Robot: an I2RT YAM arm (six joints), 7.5 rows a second.
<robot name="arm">
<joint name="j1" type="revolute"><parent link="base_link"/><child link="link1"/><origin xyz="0.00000 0.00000 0.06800"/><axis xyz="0 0 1"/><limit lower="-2.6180" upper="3.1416"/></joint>
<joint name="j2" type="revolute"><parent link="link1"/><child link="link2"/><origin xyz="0.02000 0.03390 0.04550"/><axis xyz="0 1 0"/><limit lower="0.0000" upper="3.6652"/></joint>
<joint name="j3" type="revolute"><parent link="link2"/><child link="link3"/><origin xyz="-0.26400 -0.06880 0.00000"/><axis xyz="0 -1 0"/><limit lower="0.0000" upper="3.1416"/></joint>
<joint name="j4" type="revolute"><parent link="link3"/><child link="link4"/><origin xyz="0.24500 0.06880 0.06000"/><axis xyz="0 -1 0"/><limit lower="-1.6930" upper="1.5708"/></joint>
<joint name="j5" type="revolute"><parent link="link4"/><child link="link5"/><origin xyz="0.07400 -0.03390 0.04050"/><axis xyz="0 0 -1"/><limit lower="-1.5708" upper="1.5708"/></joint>
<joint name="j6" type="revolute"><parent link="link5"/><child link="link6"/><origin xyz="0.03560 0.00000 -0.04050"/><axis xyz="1 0 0"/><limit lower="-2.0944" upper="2.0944"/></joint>
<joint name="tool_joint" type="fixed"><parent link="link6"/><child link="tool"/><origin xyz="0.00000 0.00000 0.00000" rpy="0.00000 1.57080 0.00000"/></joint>
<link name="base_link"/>
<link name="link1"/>
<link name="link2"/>
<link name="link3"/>
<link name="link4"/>
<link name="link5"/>
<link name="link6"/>
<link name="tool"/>
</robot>
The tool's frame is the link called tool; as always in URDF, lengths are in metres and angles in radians.
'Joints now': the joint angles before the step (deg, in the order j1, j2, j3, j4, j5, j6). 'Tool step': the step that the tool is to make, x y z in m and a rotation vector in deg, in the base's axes. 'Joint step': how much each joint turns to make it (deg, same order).
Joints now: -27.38, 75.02, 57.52, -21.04, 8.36, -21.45
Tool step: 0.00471, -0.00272, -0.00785, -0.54, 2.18, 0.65
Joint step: 0.00, 1.75, 0.00, 0.30, 0.44, -1.57
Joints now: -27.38, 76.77, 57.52, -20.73, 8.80, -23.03
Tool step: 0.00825, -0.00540, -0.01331, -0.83, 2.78, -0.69
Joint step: 0.03, 3.11, -0.01, 1.20, 1.86, -1.07
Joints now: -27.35, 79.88, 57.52, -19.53, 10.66, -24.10
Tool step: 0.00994, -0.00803, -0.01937, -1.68, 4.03, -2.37
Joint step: -0.03, 4.37, 0.00, 1.75, 4.00, -0.85
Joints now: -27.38, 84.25, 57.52, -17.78, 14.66, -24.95
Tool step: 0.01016, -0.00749, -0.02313, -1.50, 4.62, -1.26
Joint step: 0.00, 4.94, 0.00, 1.96, 3.36, -1.55
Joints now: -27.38, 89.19, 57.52, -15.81, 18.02, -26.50
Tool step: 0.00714, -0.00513, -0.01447, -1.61, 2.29, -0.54
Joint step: 0.00, 3.25, 0.00, 2.40, 2.21, -1.33
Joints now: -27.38, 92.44, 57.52, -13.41, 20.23, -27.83
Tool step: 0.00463, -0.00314, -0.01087, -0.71, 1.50, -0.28
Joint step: 0.00, 2.32, 0.00, 1.57, 1.18, -0.70
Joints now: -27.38, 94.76, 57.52, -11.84, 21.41, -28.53
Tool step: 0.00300, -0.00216, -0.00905, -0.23, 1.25, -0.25
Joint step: -0.02, 1.81, -0.01, 0.95, 0.74, -0.35
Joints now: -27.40, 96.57, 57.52, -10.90, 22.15, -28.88
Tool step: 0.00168, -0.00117, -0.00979, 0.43, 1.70, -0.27
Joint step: 0.00, 1.73, 0.00, 0.04, 0.48, -0.05
